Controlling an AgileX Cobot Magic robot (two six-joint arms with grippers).
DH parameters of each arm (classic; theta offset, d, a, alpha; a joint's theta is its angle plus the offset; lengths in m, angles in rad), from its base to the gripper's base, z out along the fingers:
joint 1: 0 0.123 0 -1.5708
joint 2: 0.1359 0 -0.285 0
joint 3: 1.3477 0 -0.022 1.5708
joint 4: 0 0.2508 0 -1.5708
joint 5: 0 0 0.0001 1.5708
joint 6: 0 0.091 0 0
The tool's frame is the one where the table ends.
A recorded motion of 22 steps. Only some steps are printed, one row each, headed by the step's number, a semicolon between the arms.
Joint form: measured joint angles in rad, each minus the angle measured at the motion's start. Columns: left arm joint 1, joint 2, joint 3, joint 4, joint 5, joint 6; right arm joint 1, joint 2, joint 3, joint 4, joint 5, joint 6.
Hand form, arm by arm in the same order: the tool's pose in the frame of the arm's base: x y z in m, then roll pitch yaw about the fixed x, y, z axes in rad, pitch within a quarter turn. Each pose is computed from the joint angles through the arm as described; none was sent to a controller.
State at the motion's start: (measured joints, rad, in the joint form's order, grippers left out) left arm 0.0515 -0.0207 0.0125 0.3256 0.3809 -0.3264; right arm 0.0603 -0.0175 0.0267 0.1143 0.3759 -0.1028
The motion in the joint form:
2: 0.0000 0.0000 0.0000 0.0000 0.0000 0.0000; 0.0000 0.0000 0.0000 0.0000 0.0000 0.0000
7: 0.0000 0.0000 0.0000 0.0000 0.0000 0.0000; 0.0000 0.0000 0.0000 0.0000 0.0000 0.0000
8: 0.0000 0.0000 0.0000 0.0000 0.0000 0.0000; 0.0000 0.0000 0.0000 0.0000 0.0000 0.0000
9: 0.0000 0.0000 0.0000 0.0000 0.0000 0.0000; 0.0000 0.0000 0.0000 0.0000 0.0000 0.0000
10: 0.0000 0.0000 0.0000 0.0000 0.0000 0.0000; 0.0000 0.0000 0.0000 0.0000 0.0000 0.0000
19: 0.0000 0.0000 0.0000 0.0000 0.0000 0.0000; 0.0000 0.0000 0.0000 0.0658 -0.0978 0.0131
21: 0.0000 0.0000 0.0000 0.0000 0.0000 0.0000; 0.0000 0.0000 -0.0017 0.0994 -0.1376 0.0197
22: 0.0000 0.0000 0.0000 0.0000 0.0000 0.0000; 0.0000 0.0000 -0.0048 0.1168 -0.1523 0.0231
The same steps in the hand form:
2: 0.0509 0.0135 0.1776 3.1053 1.3053 -3.0042; 0.0519 0.0070 0.1716 3.0880 1.2750 -3.0936
7: 0.0509 0.0135 0.1776 3.1053 1.3053 -3.0042; 0.0519 0.0070 0.1716 3.0880 1.2750 -3.0936
8: 0.0509 0.0135 0.1776 3.1053 1.3053 -3.0042; 0.0519 0.0070 0.1716 3.0880 1.2750 -3.0936
9: 0.0509 0.0135 0.1776 3.1053 1.3053 -3.0042; 0.0519 0.0070 0.1716 3.0880 1.2750 -3.0936
10: 0.0509 0.0135 0.1776 3.1053 1.3053 -3.0042; 0.0519 0.0070 0.1716 3.0880 1.2750 -3.0936
19: 0.0509 0.0135 0.1776 3.1053 1.3053 -3.0042; 0.0541 0.0078 0.1804 2.7017 1.3543 2.8030
21: 0.0509 0.0135 0.1776 3.1053 1.3053 -3.0042; 0.0547 0.0079 0.1846 2.4339 1.3686 2.5347
22: 0.0509 0.0135 0.1776 3.1053 1.3053 -3.0042; 0.0548 0.0080 0.1870 2.2991 1.3674 2.4003

